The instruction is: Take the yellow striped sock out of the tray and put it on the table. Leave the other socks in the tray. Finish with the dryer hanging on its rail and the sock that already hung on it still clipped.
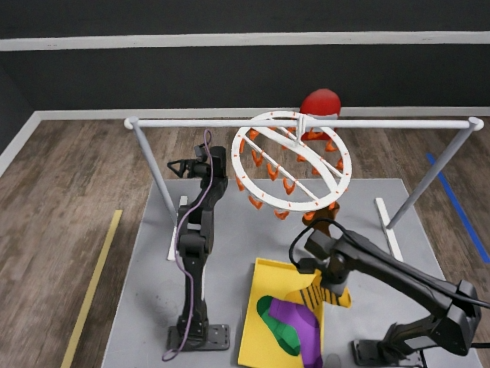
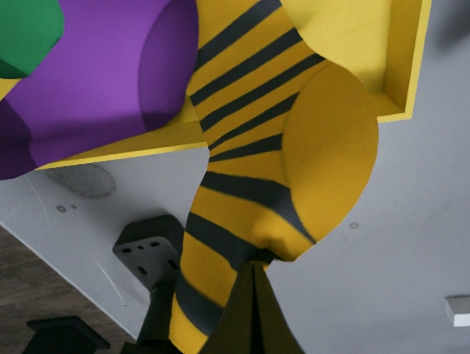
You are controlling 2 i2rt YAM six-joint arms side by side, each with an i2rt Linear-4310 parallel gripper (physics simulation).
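The yellow striped sock (image 1: 312, 296) (image 2: 240, 190) lies across the right wall of the yellow tray (image 1: 267, 280) (image 2: 350, 35). One part is inside the tray; the cuff end hangs outside. My right gripper (image 1: 341, 291) (image 2: 250, 273) is shut on a fold of this sock, just outside the wall. A purple sock (image 1: 302, 320) (image 2: 110, 65) and a green sock (image 1: 279, 327) (image 2: 30, 37) lie in the tray. The white round dryer (image 1: 295, 205) hangs on the rail (image 1: 200, 123); a brown sock (image 1: 322, 225) hangs at its front edge, partly hidden. My left gripper (image 1: 176, 168) is open and empty.
The rail's two posts (image 1: 152, 170) (image 1: 430, 175) stand on white feet at either side. A red object with a white band (image 1: 320, 104) shows behind the rail. Orange clips hang from the dryer above the table (image 1: 240, 240). The right arm reaches over the tray's right side.
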